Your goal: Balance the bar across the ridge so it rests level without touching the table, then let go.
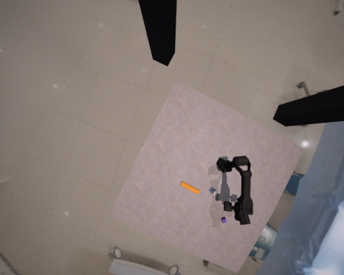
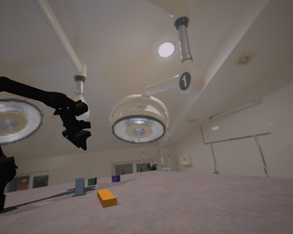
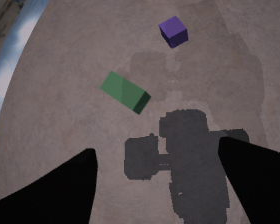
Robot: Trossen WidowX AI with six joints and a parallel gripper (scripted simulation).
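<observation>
Right now my gripper tip is 50 mm short of the orange bar, 330 mm to the left of it and 180 mm above it. Round my gripper tip: purple cube: 170 mm ahead, 60 mm to the left, 170 mm below; then green block: 60 mm ahead, 110 mm to the left, 170 mm below.
</observation>
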